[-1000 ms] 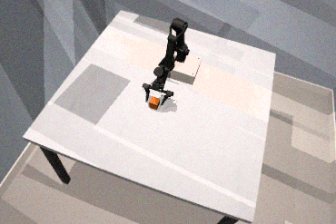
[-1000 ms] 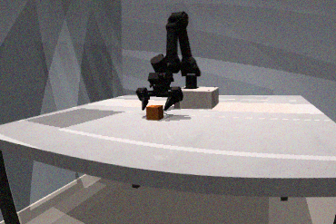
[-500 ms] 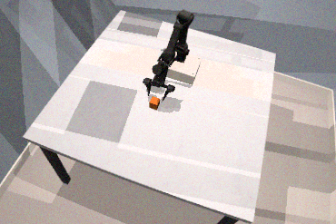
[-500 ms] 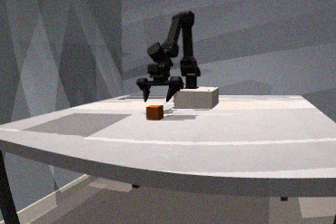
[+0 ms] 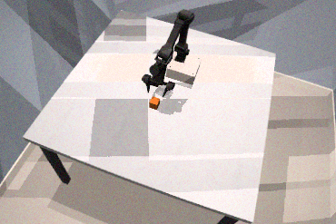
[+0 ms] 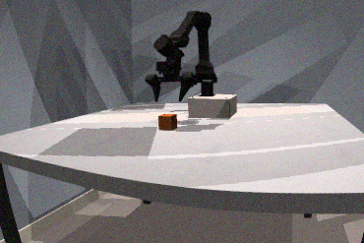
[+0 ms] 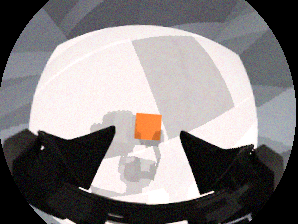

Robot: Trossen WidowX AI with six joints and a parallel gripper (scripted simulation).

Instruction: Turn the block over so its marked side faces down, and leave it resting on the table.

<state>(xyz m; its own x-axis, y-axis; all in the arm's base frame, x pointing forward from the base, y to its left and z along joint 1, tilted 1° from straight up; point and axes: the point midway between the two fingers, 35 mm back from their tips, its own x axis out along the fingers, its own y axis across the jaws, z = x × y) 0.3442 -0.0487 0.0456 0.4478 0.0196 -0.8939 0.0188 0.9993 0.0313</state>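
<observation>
Right now my gripper tip is 7 cm above the orange block and 1 cm past it.
</observation>
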